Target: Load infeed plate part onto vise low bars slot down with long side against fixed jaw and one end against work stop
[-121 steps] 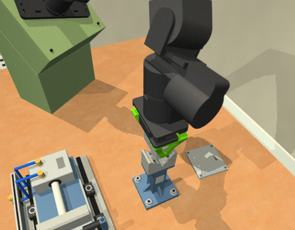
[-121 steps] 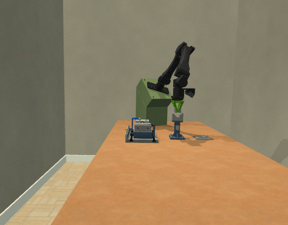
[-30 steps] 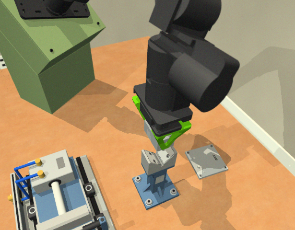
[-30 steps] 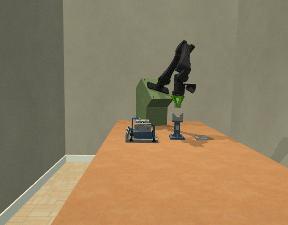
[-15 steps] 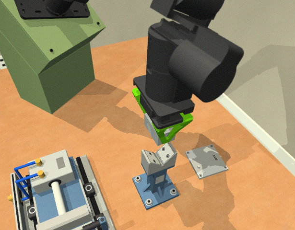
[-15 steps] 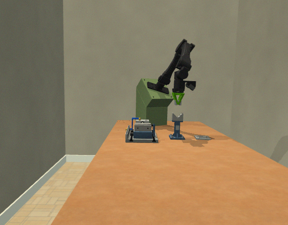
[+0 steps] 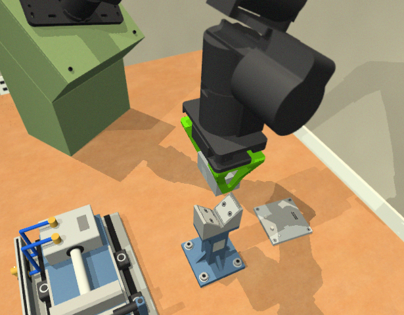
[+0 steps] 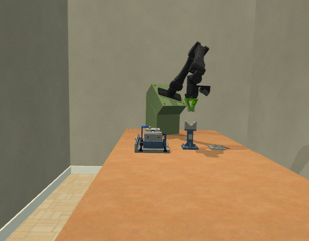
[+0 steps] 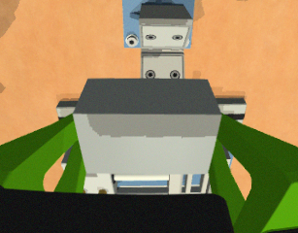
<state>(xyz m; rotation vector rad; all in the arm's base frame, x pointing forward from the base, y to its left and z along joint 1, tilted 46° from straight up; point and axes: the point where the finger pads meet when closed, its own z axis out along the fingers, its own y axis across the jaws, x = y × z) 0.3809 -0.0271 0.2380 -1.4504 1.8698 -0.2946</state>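
Right now the moving jaw is 220 mm to the right of my hand, 150 mm below it and 20 mm ahead of it. The rest, counted from my hand: grey part right at my hand; then work stop 180 mm to the right, 140 mm below, 60 mm ahead; then white cylinder rod 220 mm to the right, 150 mm below, 30 mm behind.
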